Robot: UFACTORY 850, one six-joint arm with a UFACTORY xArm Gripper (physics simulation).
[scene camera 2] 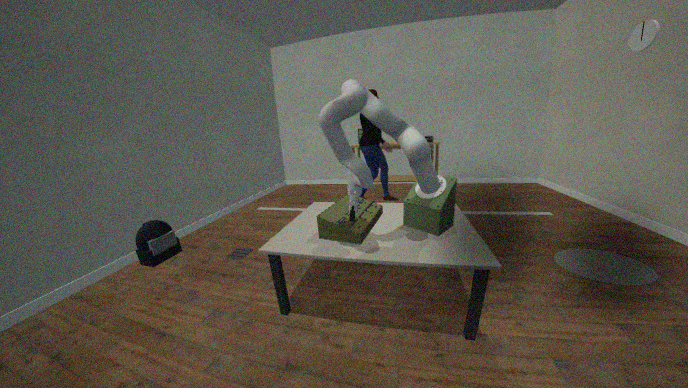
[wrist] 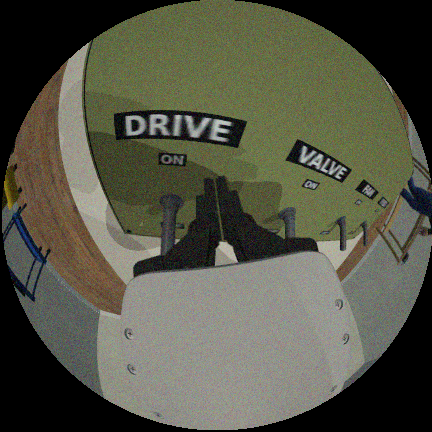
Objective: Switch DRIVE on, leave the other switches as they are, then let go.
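A green switch box (scene camera 2: 339, 232) (wrist: 240, 60) stands on the table. In the wrist view the DRIVE label (wrist: 180, 128) is above an ON tag (wrist: 172, 159), and the grey DRIVE lever (wrist: 169, 225) stands below them, leaning toward the bottom of the view. The VALVE lever (wrist: 289, 223) is to the right, followed by the FAN lever (wrist: 342, 234) and a farther lever (wrist: 364, 234); these lean the same way. My gripper (scene camera 2: 352, 220) (wrist: 215, 191) is shut and empty, its tips between the DRIVE and VALVE levers, nearer DRIVE. Contact with the panel cannot be told.
The white table (scene camera 2: 295, 244) also carries the green base block (scene camera 2: 422, 218) of the arm, to the right of the switch box in the scene view. A person (scene camera 2: 371, 132) stands behind the table, near a wooden shelf unit (scene camera 2: 436, 159).
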